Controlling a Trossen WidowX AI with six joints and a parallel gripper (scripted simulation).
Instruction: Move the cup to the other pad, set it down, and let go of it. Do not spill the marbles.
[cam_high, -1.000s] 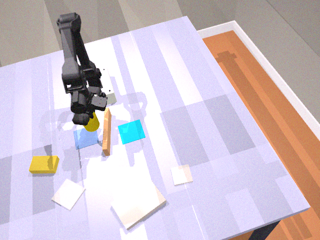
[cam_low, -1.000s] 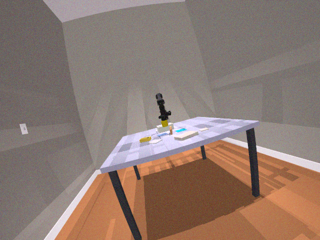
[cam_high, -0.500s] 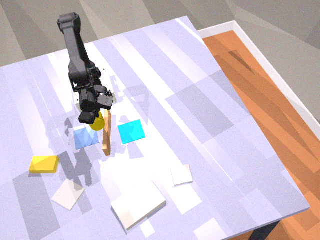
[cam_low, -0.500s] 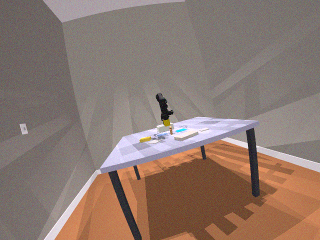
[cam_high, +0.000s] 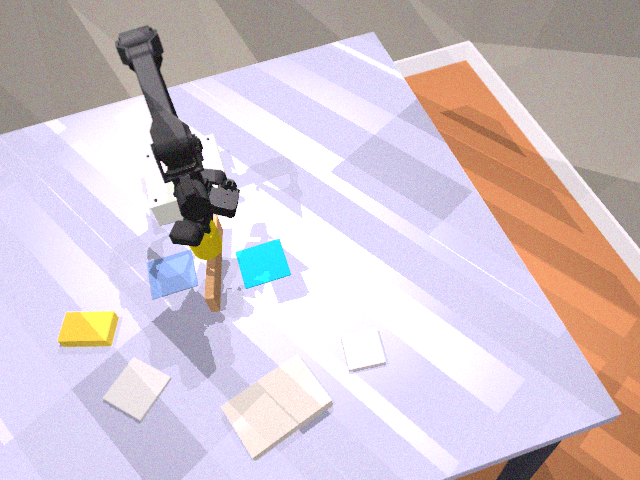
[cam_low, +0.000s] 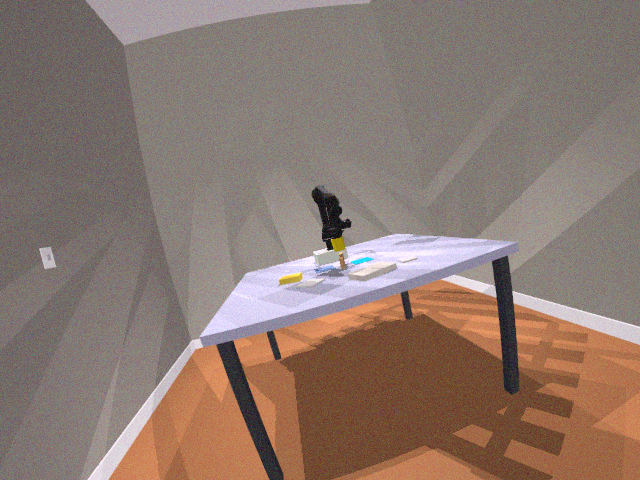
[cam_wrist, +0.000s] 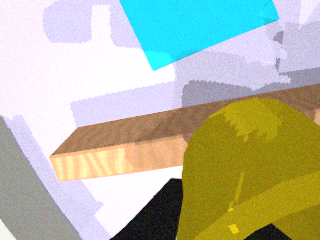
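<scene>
My gripper tip is 13 cm above the cyan pad, 9 cm to the right of it and 5 cm short of it. Also, from my gripper tip: wooden bar 10 cm below, 2 cm to the right, 2 cm ahead; yellow cup 2 cm to the right, 2 cm ahead; pale blue pad 13 cm below, 12 cm to the right, 1 cm behind.
</scene>
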